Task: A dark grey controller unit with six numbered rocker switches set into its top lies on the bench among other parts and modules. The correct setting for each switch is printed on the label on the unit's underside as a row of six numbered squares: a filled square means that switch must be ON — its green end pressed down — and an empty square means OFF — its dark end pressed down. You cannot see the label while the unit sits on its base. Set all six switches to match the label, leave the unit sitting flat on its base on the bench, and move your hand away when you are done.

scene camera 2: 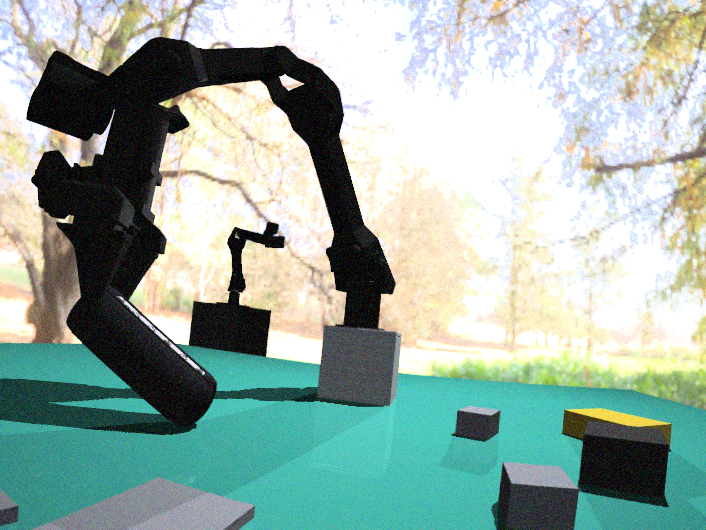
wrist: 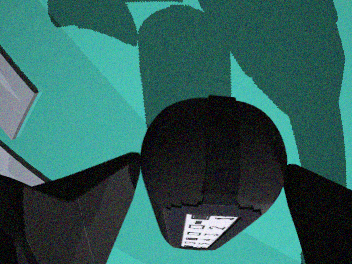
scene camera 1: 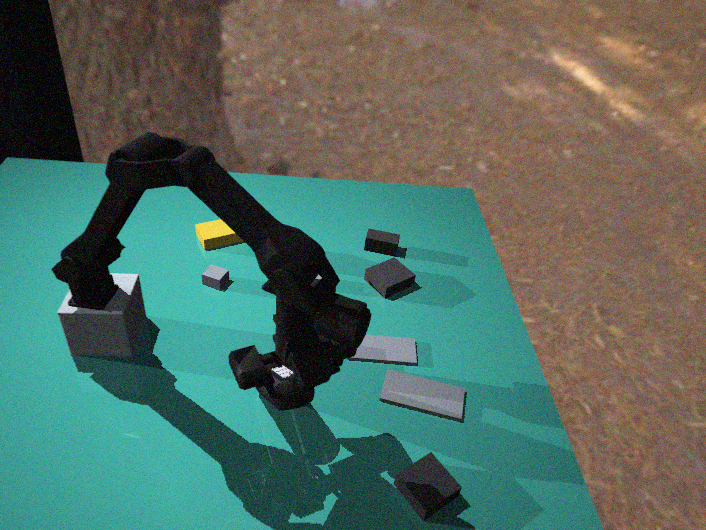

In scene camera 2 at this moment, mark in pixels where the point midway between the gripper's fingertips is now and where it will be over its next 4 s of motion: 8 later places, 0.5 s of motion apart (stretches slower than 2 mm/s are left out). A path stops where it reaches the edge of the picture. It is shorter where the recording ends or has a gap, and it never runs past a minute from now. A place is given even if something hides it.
The gripper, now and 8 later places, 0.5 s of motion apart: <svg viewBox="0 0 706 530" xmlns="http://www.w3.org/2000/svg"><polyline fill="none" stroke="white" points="103,313 113,306 123,299 135,293 146,289 158,286 171,283 184,282 196,281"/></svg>
